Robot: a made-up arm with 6 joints.
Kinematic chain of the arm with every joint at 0, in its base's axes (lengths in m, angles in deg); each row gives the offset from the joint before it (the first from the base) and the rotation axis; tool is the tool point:
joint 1: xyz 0 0 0.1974 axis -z
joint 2: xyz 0.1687 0 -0.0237 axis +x
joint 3: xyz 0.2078 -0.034 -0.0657 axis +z
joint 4: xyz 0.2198 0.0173 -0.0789 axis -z
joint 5: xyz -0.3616 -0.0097 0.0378 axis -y
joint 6: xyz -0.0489 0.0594 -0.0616 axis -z
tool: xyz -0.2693 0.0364 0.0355
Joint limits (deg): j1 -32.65..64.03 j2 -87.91..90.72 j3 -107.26..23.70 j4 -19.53..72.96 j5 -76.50..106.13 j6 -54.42..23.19
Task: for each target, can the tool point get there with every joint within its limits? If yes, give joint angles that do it. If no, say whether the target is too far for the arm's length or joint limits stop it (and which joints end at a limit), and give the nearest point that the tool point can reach.
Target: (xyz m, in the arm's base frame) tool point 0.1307 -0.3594 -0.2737
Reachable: yes | joints 56.07 -34.07 -41.60 20.99 80.78 -19.03
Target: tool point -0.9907 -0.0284 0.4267
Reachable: no: joint limits stop it (at a limit: joint 1, joint 4) | nearest point -0.3336 -0.2215 0.2849 | short by 0.699 m
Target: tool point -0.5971 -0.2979 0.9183
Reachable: no: joint limits stop it (at a limit: joint 1, joint 3, joint 4) | nearest point -0.2138 -0.2891 0.5294 | short by 0.546 m
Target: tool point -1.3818 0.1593 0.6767
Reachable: no: too far | nearest point -0.3152 -0.2047 0.3337 | short by 1.178 m
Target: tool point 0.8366 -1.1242 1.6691
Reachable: no: too far | nearest point 0.4678 -0.6286 0.7424 | short by 1.114 m
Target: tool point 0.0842 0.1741 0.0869
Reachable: yes | joints 10.46 -60.09 -7.17 13.87 -49.88 -17.71
